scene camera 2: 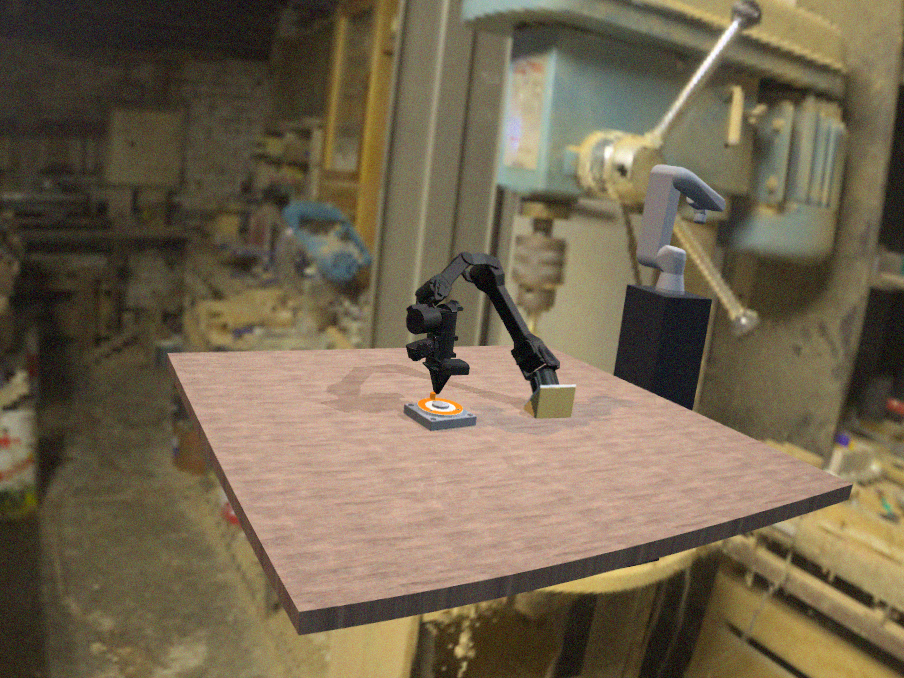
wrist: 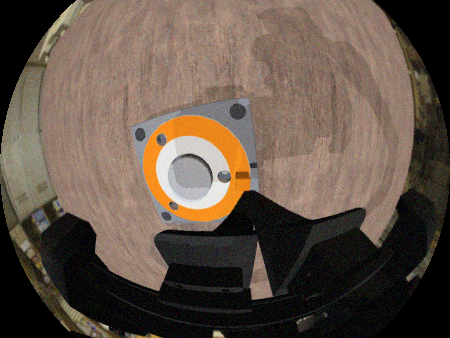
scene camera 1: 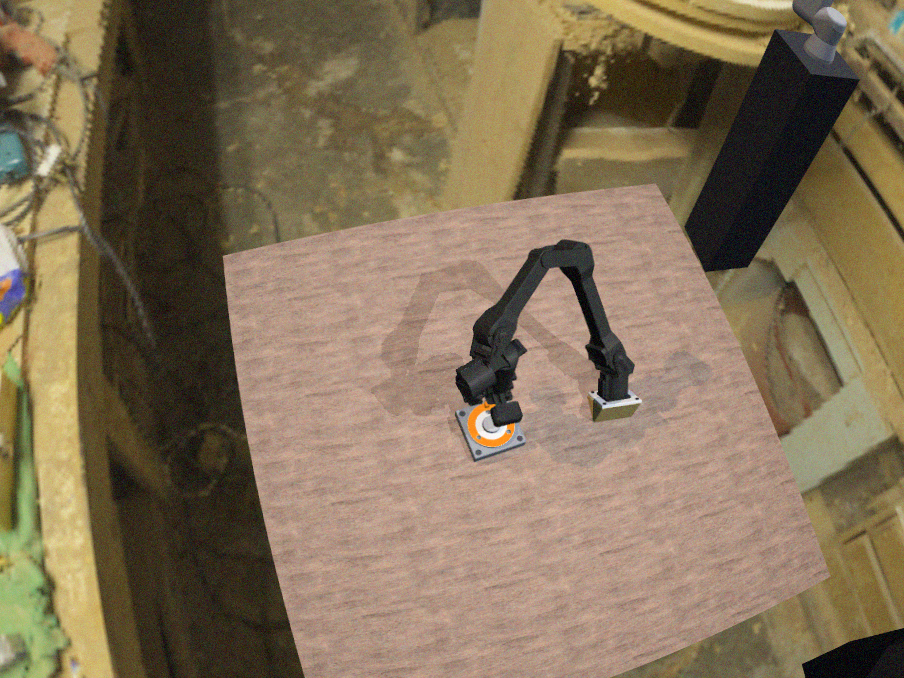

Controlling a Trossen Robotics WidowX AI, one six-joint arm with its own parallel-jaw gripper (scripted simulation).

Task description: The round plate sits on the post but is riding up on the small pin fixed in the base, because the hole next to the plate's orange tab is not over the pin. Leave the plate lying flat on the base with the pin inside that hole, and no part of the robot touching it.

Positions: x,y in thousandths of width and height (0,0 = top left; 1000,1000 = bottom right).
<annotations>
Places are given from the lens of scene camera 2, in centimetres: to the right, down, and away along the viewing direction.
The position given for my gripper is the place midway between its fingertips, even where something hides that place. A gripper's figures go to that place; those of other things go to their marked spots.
my gripper (scene camera 2: 483,580): -4, 13, 179
grey base (scene camera 2: 516,617): 3, 18, 172
</annotations>
